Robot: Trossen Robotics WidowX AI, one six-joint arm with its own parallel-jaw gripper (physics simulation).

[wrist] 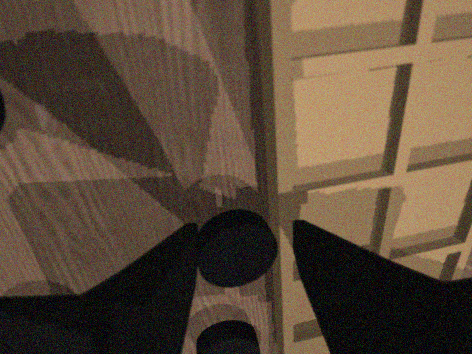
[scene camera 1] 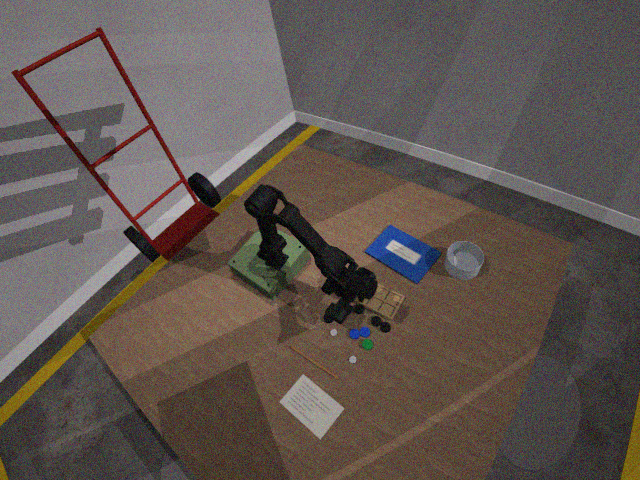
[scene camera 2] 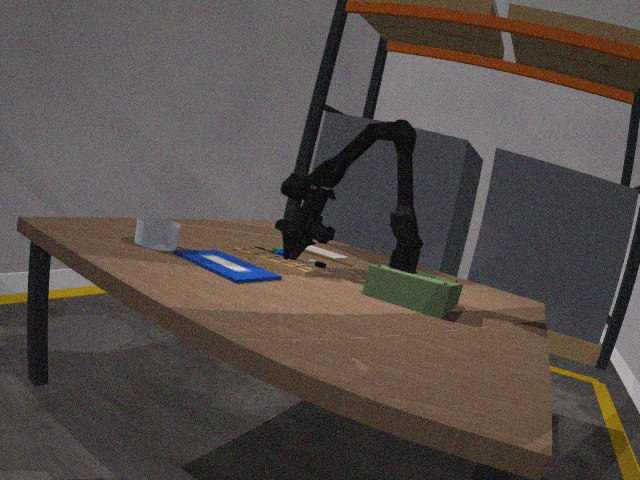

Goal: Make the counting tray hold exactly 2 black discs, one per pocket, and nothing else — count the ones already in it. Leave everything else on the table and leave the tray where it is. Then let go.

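Observation:
My gripper [scene camera 1: 355,308] [scene camera 2: 292,256] [wrist: 245,232] is low beside the tray, its fingers partly closed around a black disc [scene camera 1: 358,308] [wrist: 237,248]. That disc is close against the left finger; a gap shows to the right finger. A second black disc [scene camera 1: 375,320] [wrist: 229,337] and a third [scene camera 1: 385,327] lie in line near the tray. The wooden counting tray [scene camera 1: 381,313] [wrist: 285,125] is right of the disc in the wrist view. The pockets I can see there hold no disc; others are hidden or out of view.
Blue discs [scene camera 1: 354,333] [scene camera 1: 364,331], a green disc [scene camera 1: 367,344] and white discs [scene camera 1: 333,332] [scene camera 1: 352,359] lie nearby. A small dark object [scene camera 2: 318,264] lies near the gripper. Also there: thin stick [scene camera 1: 313,361], paper [scene camera 1: 311,406], blue folder [scene camera 1: 378,248] [scene camera 2: 258,277], clear bowl [scene camera 1: 464,263] [scene camera 2: 156,235].

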